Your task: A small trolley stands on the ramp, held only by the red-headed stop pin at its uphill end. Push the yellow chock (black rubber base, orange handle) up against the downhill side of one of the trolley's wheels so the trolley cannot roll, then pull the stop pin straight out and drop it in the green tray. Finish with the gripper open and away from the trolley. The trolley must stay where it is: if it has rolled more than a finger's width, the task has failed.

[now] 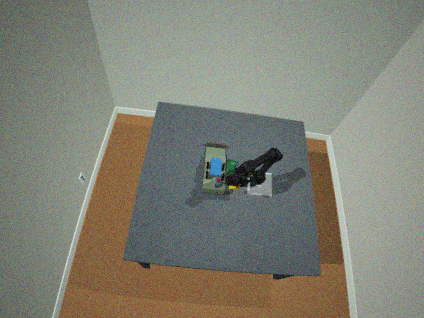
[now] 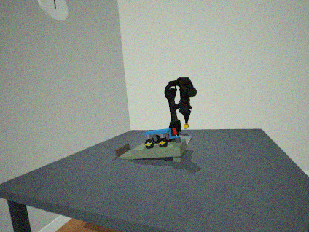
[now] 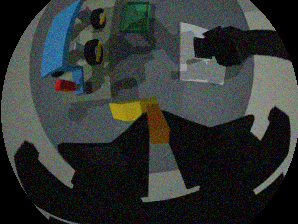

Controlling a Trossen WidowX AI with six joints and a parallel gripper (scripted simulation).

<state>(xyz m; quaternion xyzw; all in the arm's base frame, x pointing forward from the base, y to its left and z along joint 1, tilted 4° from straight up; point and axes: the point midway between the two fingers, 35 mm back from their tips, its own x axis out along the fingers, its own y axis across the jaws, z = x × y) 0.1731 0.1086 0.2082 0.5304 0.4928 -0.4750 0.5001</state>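
Now: the yellow chock 2 cm ahead of my gripper tip and 1 cm below it. From my gripper tip the other things lie so: olive ramp: 14 cm ahead, 16 cm to the right, 13 cm below; blue trolley: 14 cm ahead, 15 cm to the right, 6 cm below; red-headed stop pin: 13 cm ahead, 5 cm to the right, 5 cm below.
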